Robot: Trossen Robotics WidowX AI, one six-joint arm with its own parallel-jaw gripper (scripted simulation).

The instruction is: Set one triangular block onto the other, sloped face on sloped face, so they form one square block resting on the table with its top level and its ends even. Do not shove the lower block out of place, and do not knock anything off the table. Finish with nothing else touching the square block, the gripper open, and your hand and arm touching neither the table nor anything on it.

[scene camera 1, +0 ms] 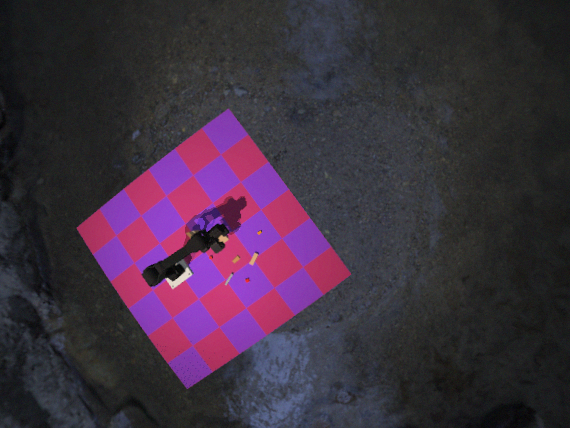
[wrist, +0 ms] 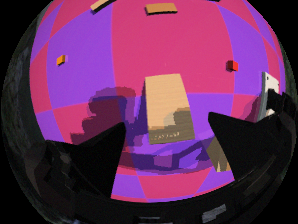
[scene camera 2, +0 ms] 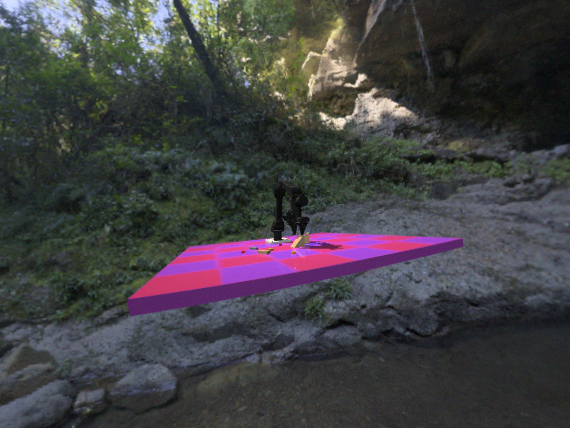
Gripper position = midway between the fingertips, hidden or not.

My gripper (wrist: 168,121) is open, with nothing in its grasp. Further things: a triangular block (wrist: 169,119).
